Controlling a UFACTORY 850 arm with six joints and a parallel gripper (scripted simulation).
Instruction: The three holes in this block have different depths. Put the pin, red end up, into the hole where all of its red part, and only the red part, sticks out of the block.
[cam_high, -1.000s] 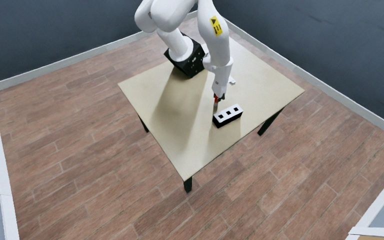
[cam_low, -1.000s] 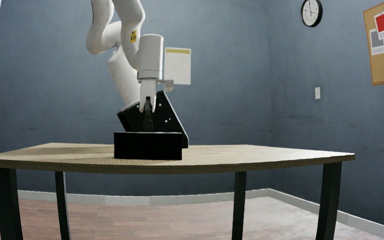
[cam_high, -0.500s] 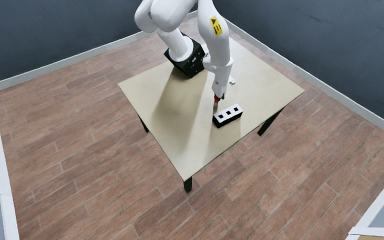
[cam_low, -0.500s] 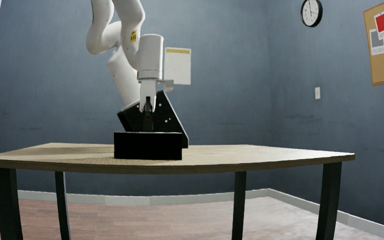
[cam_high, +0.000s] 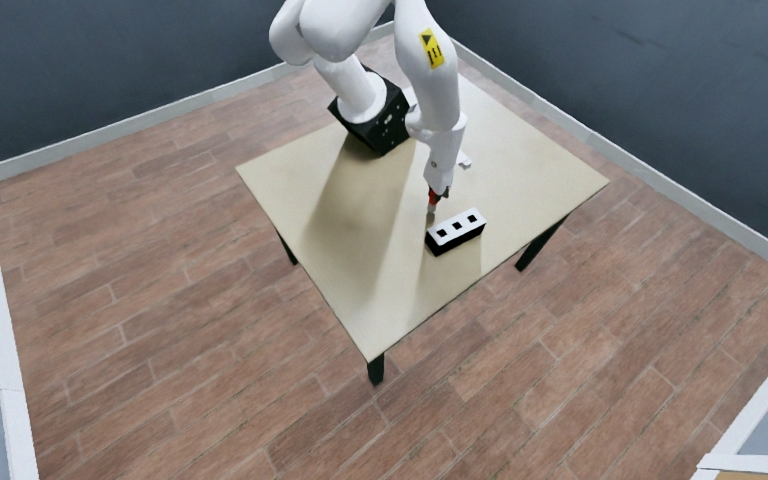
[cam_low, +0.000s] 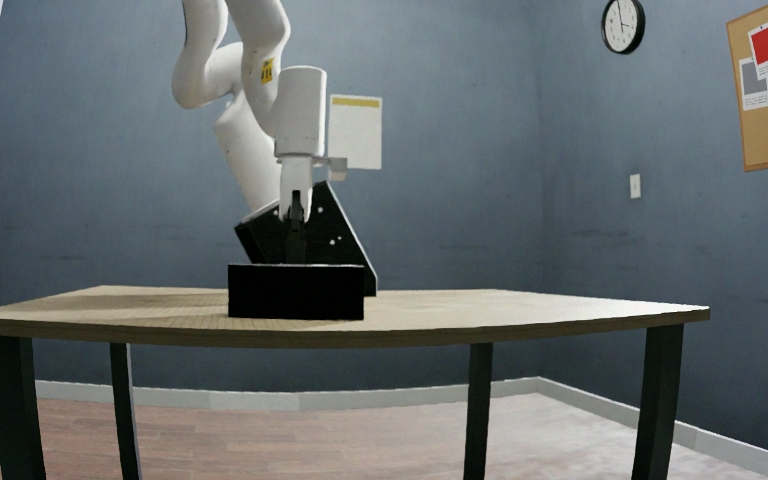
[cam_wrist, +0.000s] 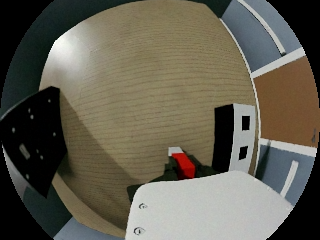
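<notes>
Right now my hand is 13 cm short of the black block, 4 cm to the left of it and 5 cm above it. From my hand the other things lie so: pin: 1 cm below.
</notes>
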